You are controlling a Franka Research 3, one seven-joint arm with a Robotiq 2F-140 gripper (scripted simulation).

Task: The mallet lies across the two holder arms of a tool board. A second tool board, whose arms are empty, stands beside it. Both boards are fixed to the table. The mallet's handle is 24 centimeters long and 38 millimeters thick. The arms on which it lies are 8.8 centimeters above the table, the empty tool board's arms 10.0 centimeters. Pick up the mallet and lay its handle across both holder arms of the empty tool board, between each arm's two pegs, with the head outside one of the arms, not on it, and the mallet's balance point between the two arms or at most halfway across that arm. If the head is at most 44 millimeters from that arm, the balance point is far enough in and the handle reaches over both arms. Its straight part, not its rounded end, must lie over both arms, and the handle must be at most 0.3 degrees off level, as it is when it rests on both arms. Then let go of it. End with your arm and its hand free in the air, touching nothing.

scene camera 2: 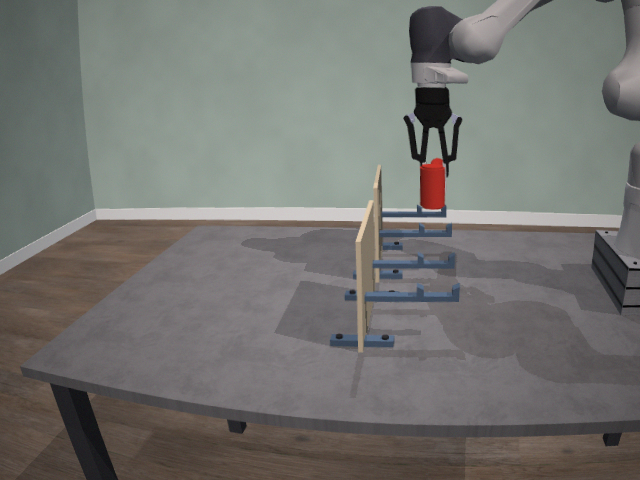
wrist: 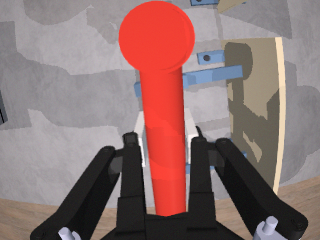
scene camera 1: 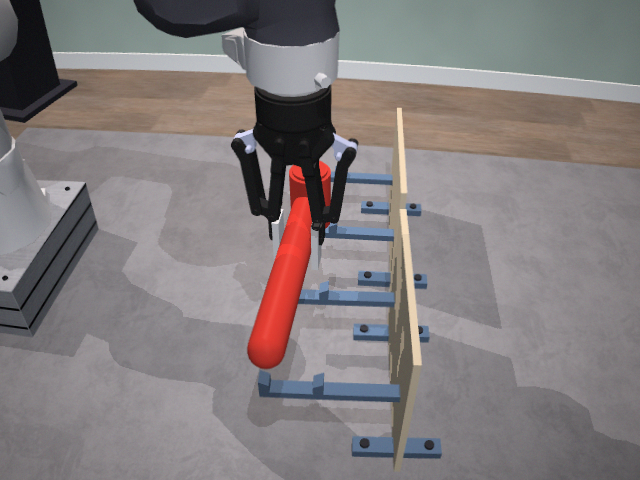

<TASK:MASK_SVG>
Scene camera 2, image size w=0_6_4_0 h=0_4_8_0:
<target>my gripper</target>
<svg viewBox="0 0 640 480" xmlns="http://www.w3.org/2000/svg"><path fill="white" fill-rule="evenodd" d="M416 87L416 107L414 112L403 117L408 128L412 159L420 162L420 167L427 164L425 152L428 144L429 128L438 128L443 157L442 165L445 168L446 193L446 177L449 176L449 162L456 160L458 134L462 117L452 113L447 87ZM451 117L454 129L452 152L448 156L443 127ZM415 116L423 125L420 154L417 152L413 125Z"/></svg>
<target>red mallet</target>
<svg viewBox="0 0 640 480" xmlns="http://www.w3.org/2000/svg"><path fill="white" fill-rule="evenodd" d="M440 158L433 159L434 161L431 161L431 164L424 164L420 167L420 206L425 209L436 210L445 206L445 168L442 166L443 160Z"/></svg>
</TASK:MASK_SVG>
